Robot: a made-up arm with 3 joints. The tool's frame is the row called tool.
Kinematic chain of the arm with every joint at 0, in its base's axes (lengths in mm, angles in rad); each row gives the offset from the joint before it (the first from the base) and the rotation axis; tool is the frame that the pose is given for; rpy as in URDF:
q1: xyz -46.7 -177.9 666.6 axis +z
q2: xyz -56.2 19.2 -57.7 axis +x
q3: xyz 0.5 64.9 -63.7 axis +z
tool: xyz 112 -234.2 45.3 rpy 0.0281 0.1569 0.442
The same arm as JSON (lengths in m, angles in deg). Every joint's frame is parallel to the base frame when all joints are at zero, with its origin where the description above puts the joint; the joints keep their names.
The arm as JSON. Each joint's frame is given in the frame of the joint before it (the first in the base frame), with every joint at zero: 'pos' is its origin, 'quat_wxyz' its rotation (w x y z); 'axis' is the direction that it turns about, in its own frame. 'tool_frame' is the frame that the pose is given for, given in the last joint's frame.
{"length_unit": "m", "angle_unit": "deg", "joints": [{"joint": "q1", "pos": [-0.0467, -0.1779, 0.6666], "quat_wxyz": [1.0, 0.0, 0.0, 0.0], "axis": [0.0, 0.0, 1.0]}, {"joint": "q2", "pos": [-0.0562, 0.0192, -0.0577], "quat_wxyz": [1.0, 0.0, 0.0, 0.0], "axis": [1.0, 0.0, 0.0]}, {"joint": "q3", "pos": [0.0005, 0.0649, -0.0637], "quat_wxyz": [1.0, 0.0, 0.0, 0.0], "axis": [0.0, 0.0, 1.0]}], "tool_frame": {"pos": [0.112, -0.2342, 0.0453], "quat_wxyz": [0.972823, -0.003512, 0.079526, 0.217435]}}
